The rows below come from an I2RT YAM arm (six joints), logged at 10 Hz.
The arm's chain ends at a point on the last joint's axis. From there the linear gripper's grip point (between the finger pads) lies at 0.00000 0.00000 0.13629 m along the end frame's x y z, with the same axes.
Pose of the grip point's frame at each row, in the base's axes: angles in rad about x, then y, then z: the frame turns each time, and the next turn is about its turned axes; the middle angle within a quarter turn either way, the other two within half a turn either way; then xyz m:
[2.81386 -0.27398 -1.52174 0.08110 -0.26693 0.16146]
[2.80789 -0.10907 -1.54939 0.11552 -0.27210 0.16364]
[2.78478 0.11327 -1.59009 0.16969 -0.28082 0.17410]
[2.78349 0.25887 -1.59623 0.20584 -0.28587 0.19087]
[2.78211 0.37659 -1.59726 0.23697 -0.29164 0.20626]
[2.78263 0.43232 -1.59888 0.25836 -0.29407 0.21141]
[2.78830 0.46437 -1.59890 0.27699 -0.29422 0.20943]
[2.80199 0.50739 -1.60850 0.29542 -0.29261 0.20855]
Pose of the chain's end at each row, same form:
[2.81386 -0.27398 -1.52174 0.11798 -0.22469 0.28568]
[2.80789 -0.10907 -1.54939 0.13036 -0.22772 0.29165]
[2.78478 0.11327 -1.59009 0.15429 -0.23352 0.30099]
[2.78349 0.25887 -1.59623 0.17095 -0.23969 0.31426]
[2.78211 0.37659 -1.59726 0.18685 -0.24705 0.32490]
[2.78263 0.43232 -1.59888 0.20126 -0.25060 0.32727]
[2.78830 0.46437 -1.59890 0.21595 -0.25206 0.32376]
[2.80199 0.50739 -1.60850 0.22920 -0.25293 0.32087]

